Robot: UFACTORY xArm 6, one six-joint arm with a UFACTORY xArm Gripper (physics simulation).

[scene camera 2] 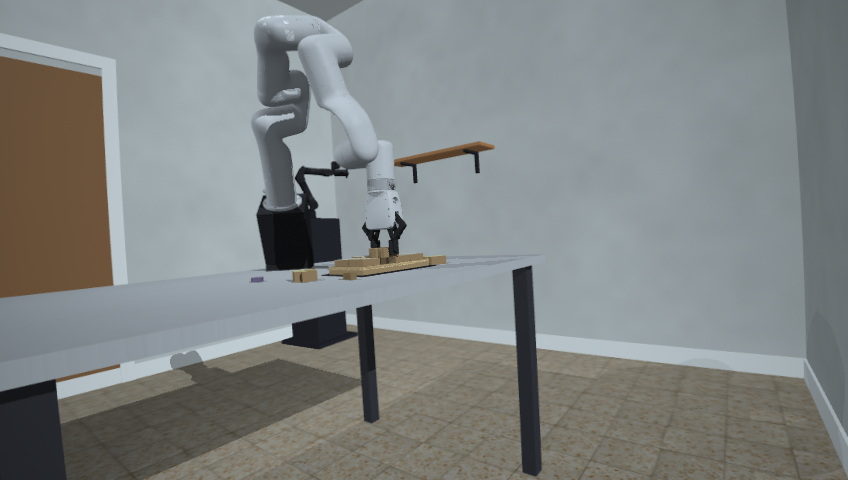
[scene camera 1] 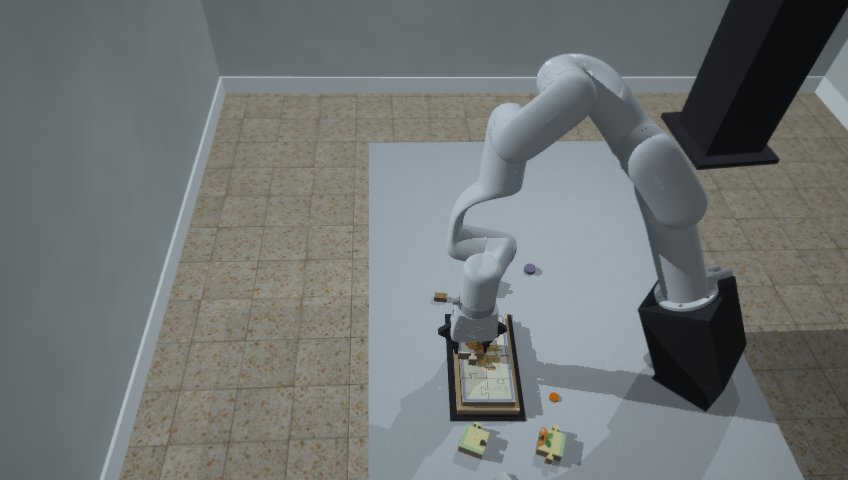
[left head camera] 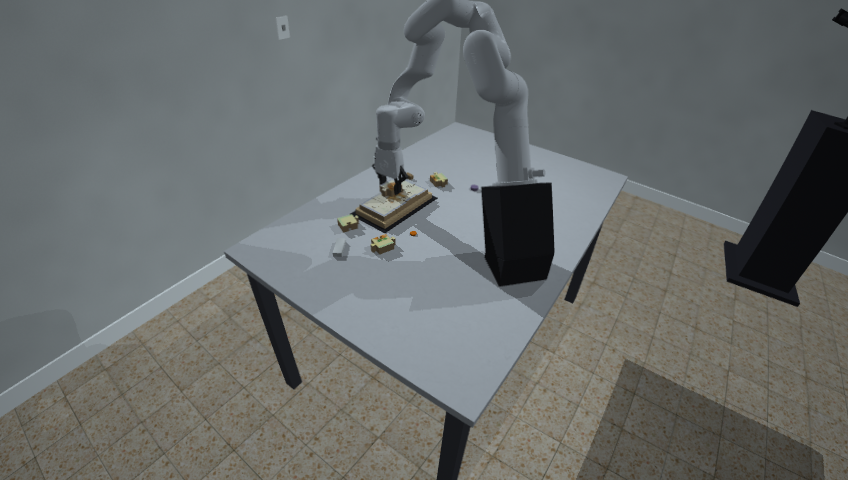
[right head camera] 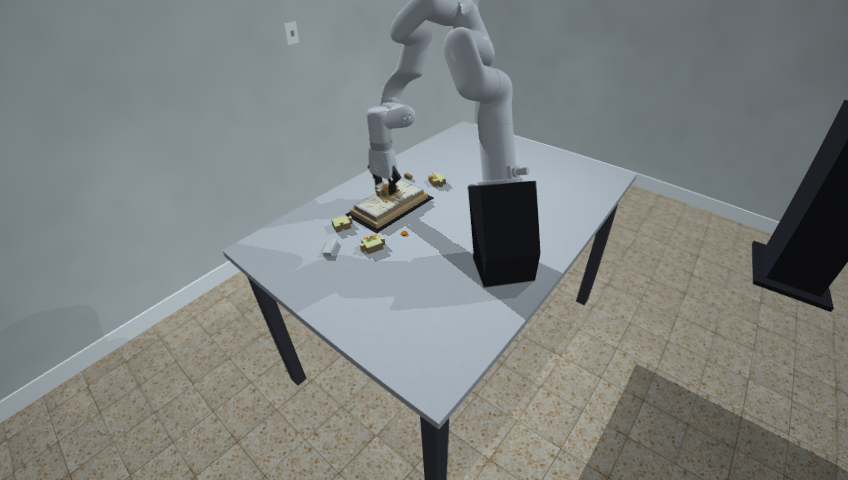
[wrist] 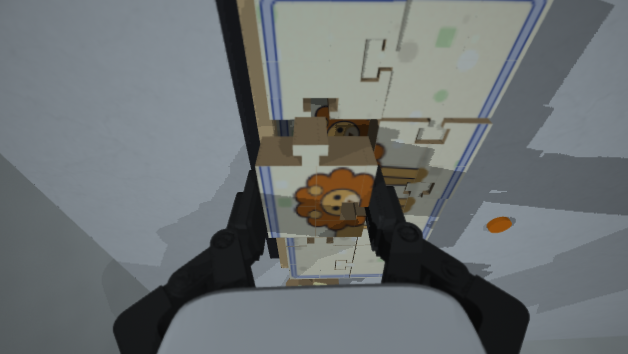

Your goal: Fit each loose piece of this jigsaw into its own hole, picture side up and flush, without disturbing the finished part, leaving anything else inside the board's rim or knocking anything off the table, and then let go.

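Seen in the pictures: gripper, fingertip midpoint: (scene camera 2: 384, 254) (scene camera 1: 469, 348) (left head camera: 390, 190) (right head camera: 386, 190) (wrist: 315, 184); arm's base, link origin: (scene camera 2: 282, 203) (scene camera 1: 685, 292) (left head camera: 514, 184) (right head camera: 500, 183).
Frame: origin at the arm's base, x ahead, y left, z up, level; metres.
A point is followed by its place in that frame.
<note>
My gripper (left head camera: 390, 189) {x 0.448, y -0.033, z -0.182 m} (scene camera 1: 471, 350) {x 0.448, y -0.033, z -0.182 m} (scene camera 2: 383, 248) {x 0.448, y -0.033, z -0.182 m} (wrist: 315, 184) {x 0.448, y -0.033, z -0.182 m} is shut on the lion-face piece (wrist: 335, 197) {x 0.436, y -0.041, z -0.162 m} (scene camera 2: 378, 252) {x 0.453, y -0.066, z -0.174 m}, gripping it by two opposite sides, picture side up. The piece is low over the board (left head camera: 370, 218) {x 0.427, y 0.115, z -0.210 m} (scene camera 1: 487, 410) {x 0.435, y 0.112, z -0.206 m} (scene camera 2: 380, 269) {x 0.474, y -0.088, z -0.216 m}, beside its hole (wrist: 350, 129) in the wrist view, and stands higher than the finished part. The hole's floor shows a matching lion picture. Around the finished pieces (wrist: 325, 50) (scene camera 1: 487, 389), narrow gaps with brown edges show in the wrist view. The piece's underside is hidden, so contact cannot be told.
Green-bordered jigsaw pieces (scene camera 1: 474, 441) {x 0.479, y 0.178, z -0.201 m} (scene camera 1: 551, 446) {x 0.321, y 0.210, z -0.202 m} (left head camera: 438, 179) {x 0.359, y -0.225, z -0.201 m} lie off the board. A small tan block (scene camera 1: 440, 296) {x 0.484, y -0.207, z -0.210 m}, an orange disc (scene camera 1: 554, 397) {x 0.274, y 0.094, z -0.222 m} (wrist: 499, 224) {x 0.277, y 0.088, z -0.222 m}, a purple disc (scene camera 1: 529, 268) {x 0.232, y -0.274, z -0.216 m} and a white block (left head camera: 340, 248) {x 0.411, y 0.289, z -0.212 m} lie on the table. The robot's black pedestal (left head camera: 517, 234) {x -0.064, y 0.119, z -0.073 m} stands at one side.
</note>
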